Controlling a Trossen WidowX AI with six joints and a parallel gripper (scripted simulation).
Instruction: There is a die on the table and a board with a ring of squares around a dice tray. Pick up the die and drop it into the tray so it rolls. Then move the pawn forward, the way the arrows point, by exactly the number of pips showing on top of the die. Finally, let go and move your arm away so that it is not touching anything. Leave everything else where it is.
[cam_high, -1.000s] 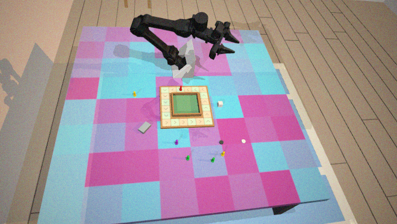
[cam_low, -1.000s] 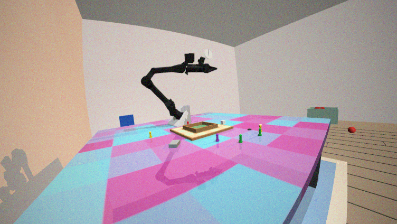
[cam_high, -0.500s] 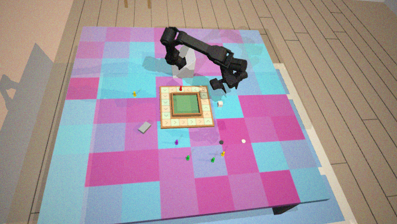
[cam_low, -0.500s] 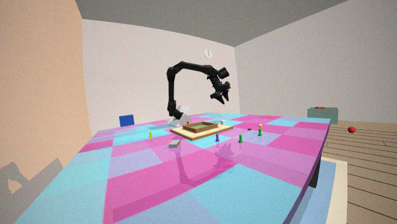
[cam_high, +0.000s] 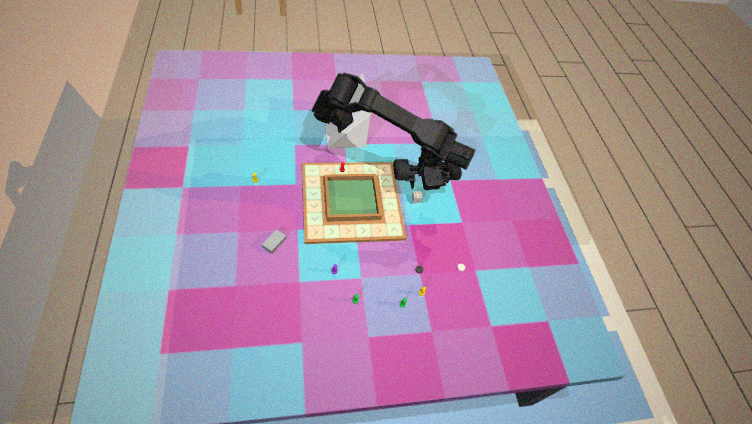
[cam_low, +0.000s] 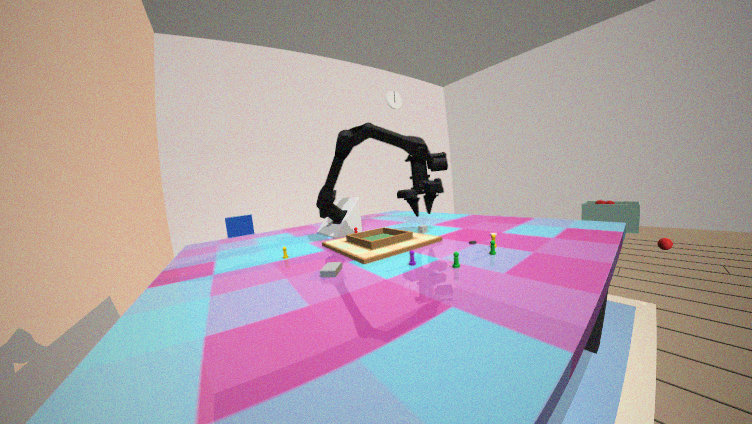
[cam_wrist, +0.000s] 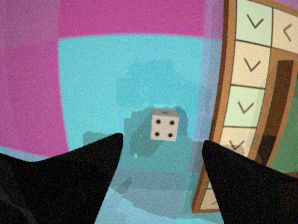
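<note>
Right now the pale die is 10 mm behind my gripper tip and 50 mm below it. Also, from my gripper tip: green dice tray (20 mm behind, 200 mm to the right, 60 mm below); red pawn (130 mm behind, 220 mm to the right, 40 mm below); black disc (230 mm ahead, 50 mm to the right, 60 mm below).
</note>
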